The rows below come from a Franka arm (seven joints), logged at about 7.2 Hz.
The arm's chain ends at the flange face. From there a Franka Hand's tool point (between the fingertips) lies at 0.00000 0.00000 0.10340 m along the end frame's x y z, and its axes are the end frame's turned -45 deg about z.
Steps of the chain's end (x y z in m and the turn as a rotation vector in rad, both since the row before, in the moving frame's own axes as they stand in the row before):
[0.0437, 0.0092, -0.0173, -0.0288, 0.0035, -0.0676]
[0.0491, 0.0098, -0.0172, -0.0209, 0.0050, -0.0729]
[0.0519, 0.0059, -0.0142, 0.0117, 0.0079, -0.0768]
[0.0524, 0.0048, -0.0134, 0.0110, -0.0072, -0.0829]
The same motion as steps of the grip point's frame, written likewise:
[0.0226, 0.0398, -0.0173, -0.0228, -0.0179, -0.0676]
[0.0267, 0.0436, -0.0172, -0.0183, -0.0112, -0.0729]
[0.0339, 0.0405, -0.0142, 0.0027, 0.0139, -0.0768]
[0.0339, 0.0391, -0.0134, 0.0129, 0.0027, -0.0829]

